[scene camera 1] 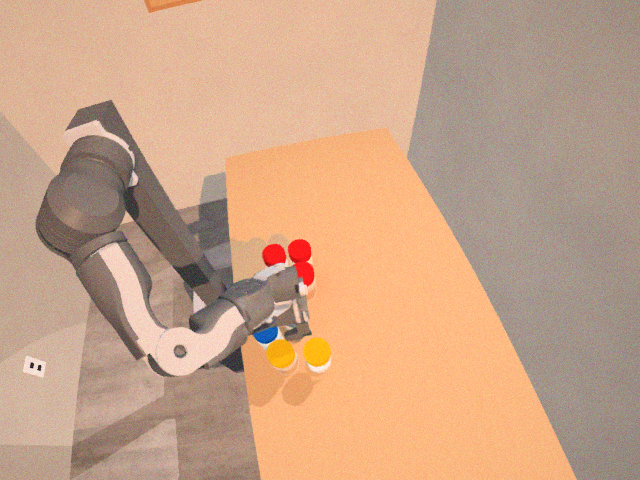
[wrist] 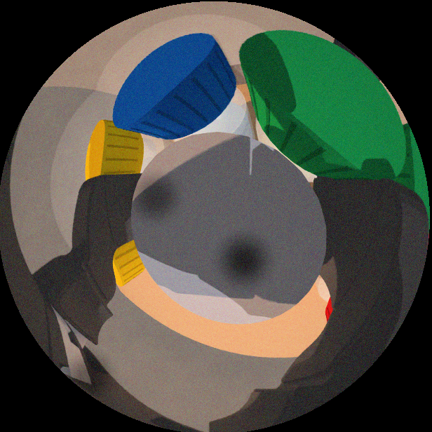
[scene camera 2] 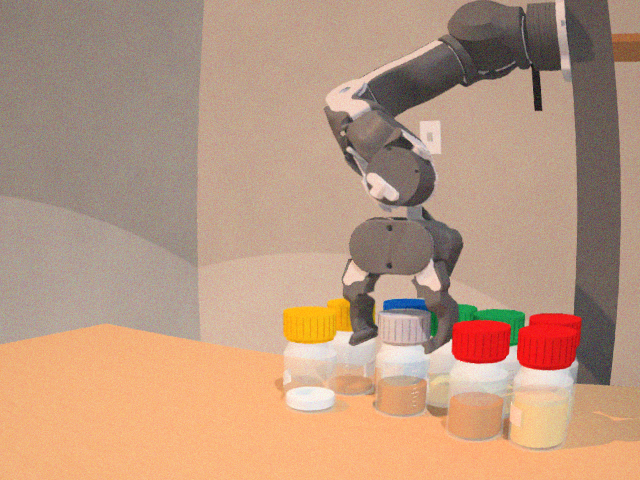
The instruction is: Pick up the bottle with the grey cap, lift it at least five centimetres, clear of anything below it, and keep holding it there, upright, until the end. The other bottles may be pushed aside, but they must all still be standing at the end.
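Note:
The bottle with the grey cap (scene camera 2: 403,327) (wrist: 225,215) stands upright on the table (scene camera 1: 372,268) (scene camera 2: 155,408), its base on the surface. It holds brown contents. In scene camera 1 it is hidden by the gripper. My gripper (scene camera 2: 401,342) (wrist: 225,228) is partly closed around the grey cap, one finger on each side, with the tips near the cap's lower rim. It looks shut on the cap. In the wrist view the cap fills the space between the fingers and hides their inner faces, so exact contact is hard to see.
Two yellow-capped bottles (scene camera 2: 309,324) (scene camera 1: 280,353) stand to one side. A blue-capped bottle (scene camera 1: 266,334) (wrist: 175,85) and green-capped bottles (scene camera 2: 499,322) (wrist: 330,100) stand behind. Three red-capped bottles (scene camera 2: 480,341) (scene camera 2: 546,346) (scene camera 1: 273,254) stand on the other side. The nearest neighbours are close to my fingers.

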